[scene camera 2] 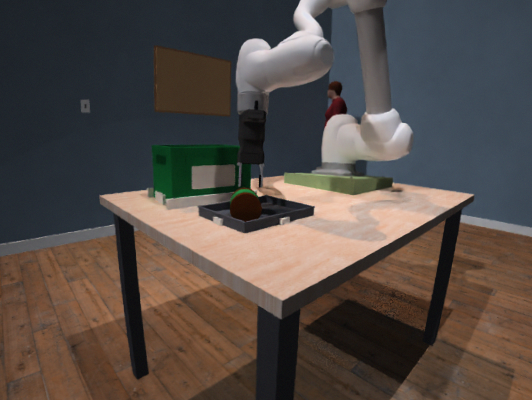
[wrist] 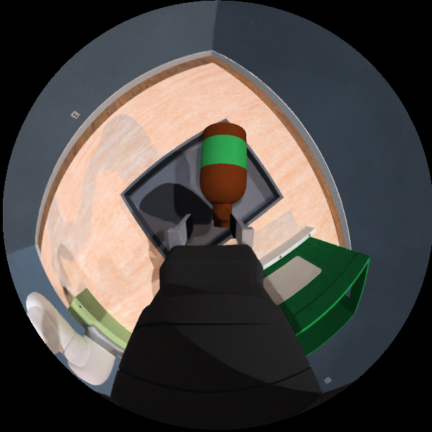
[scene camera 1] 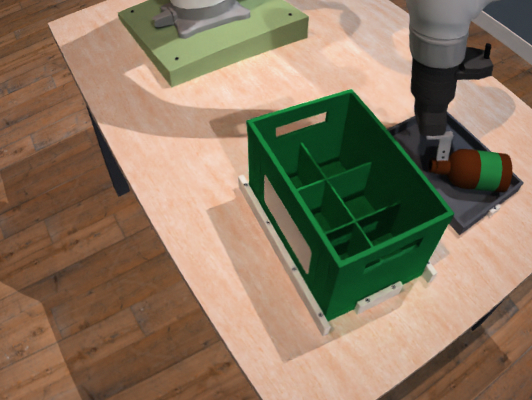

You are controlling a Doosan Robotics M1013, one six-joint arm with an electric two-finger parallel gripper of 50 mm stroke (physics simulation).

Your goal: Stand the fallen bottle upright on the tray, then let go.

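Places are measured from the arm's base along level axes (x ahead, y left, z up), in centimetres.
Where they show: gripper, fingertip midpoint: (scene camera 2: 250,186) (scene camera 1: 438,147); arm's base, origin of the base link: (scene camera 2: 337,175) (scene camera 1: 204,13).
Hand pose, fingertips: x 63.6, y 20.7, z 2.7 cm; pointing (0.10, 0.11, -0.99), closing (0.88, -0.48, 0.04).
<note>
Things, the pixels of their centre, and the offset from my fingertips.
- brown bottle with a green label, body centre: (scene camera 1: 468,169) (scene camera 2: 244,202) dx +5.0, dy +4.7, dz -2.9 cm
- dark grey tray, body centre: (scene camera 1: 449,163) (scene camera 2: 257,210) dx +0.6, dy +4.5, dz -5.8 cm
- green crate with dividers, body centre: (scene camera 1: 340,201) (scene camera 2: 201,172) dx +3.3, dy -23.9, dz +1.7 cm
The brown bottle with a green label (scene camera 1: 470,169) (scene camera 2: 245,206) (wrist: 223,175) lies on its side on the dark grey tray (scene camera 1: 465,215) (scene camera 2: 270,222) (wrist: 262,190). Its base end is at one corner of the tray, and its neck points toward my gripper. My gripper (scene camera 1: 440,157) (scene camera 2: 250,185) (wrist: 210,221) is open and empty, pointing down by the neck end. In the wrist view, the bottle's mouth shows between the two fingers, nearer the right one. The exact height of the fingertips over the neck is hard to tell. One finger is mostly hidden in scene camera 1.
A green crate with dividers (scene camera 1: 390,280) (scene camera 2: 175,175) (wrist: 330,265) stands close beside the tray, with white strips (scene camera 1: 306,292) along its foot. The arm's base stands on a light green block (scene camera 1: 215,55) (scene camera 2: 320,181) (wrist: 100,312). A person (scene camera 2: 336,102) shows behind the arm.
</note>
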